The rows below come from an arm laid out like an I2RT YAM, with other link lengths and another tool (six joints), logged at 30 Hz.
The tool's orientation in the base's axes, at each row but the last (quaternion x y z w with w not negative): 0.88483, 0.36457, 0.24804, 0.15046; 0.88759, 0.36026, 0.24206, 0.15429; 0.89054, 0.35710, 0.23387, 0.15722; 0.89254, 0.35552, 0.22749, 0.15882; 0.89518, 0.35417, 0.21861, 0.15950; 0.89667, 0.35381, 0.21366, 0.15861; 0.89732, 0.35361, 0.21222, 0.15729; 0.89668, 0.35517, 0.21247, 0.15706; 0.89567, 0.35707, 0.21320, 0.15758
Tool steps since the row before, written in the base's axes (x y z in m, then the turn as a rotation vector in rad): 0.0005, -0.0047, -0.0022, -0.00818, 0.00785, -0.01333; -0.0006, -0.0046, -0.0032, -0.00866, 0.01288, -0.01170; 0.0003, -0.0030, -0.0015, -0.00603, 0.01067, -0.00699; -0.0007, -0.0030, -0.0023, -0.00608, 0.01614, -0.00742; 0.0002, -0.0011, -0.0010, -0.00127, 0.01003, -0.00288; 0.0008, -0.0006, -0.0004, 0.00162, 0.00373, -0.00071; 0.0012, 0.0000, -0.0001, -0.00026, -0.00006, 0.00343; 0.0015, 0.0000, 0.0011, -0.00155, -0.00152, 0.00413; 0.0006, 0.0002, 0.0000, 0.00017, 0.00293, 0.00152
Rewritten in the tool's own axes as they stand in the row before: -0.0038, 0.0025, 0.0025, -0.00374, -0.01603, 0.00593; -0.0047, 0.0014, 0.0028, 0.00008, -0.01906, 0.00381; -0.0024, 0.0016, 0.0018, 0.00161, -0.01394, 0.00149; -0.0032, 0.0007, 0.0019, 0.00532, -0.01797, 0.00116; -0.0009, 0.0004, 0.0011, 0.00543, -0.00899, 0.00051; 0.0000, 0.0007, 0.0008, 0.00349, -0.00200, 0.00091; 0.0008, 0.0006, 0.0007, 0.00071, 0.00138, -0.00307; 0.0013, 0.0013, -0.0002, -0.00098, 0.00196, -0.00412; 0.0005, 0.0002, 0.0003, 0.00259, -0.00128, -0.00160
